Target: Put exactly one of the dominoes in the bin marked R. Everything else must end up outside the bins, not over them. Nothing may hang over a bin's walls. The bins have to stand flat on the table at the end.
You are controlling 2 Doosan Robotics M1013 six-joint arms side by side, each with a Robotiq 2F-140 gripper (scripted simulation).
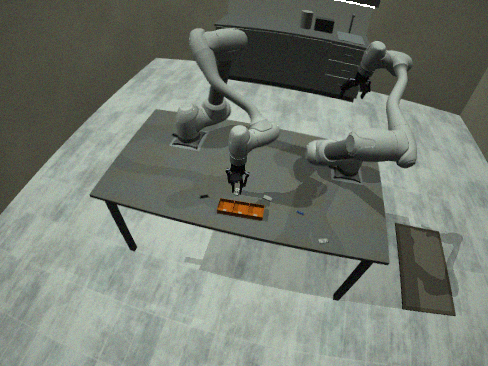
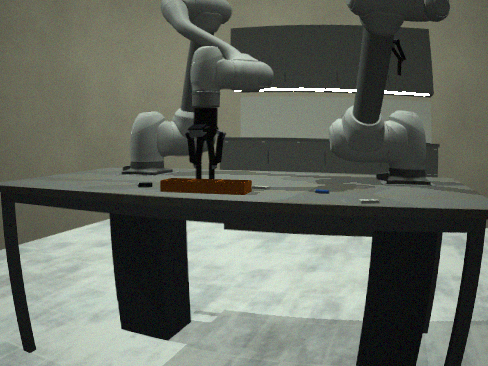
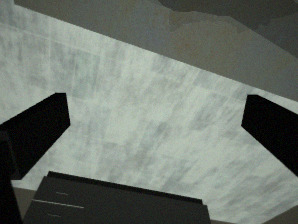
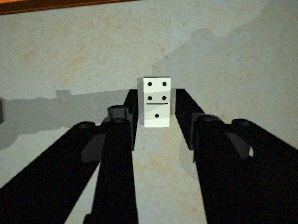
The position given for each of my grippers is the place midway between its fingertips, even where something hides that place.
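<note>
My left gripper [image 3: 156, 110] is visible to me, and so is my right gripper [image 2: 205, 185]. I also find my right gripper [image 4: 156, 102] in view. There is an orange bin row [image 2: 184, 185] here, and I can see the orange bin row [image 1: 227, 207] as well, though in image 3 the orange bin row is out of frame.
</note>
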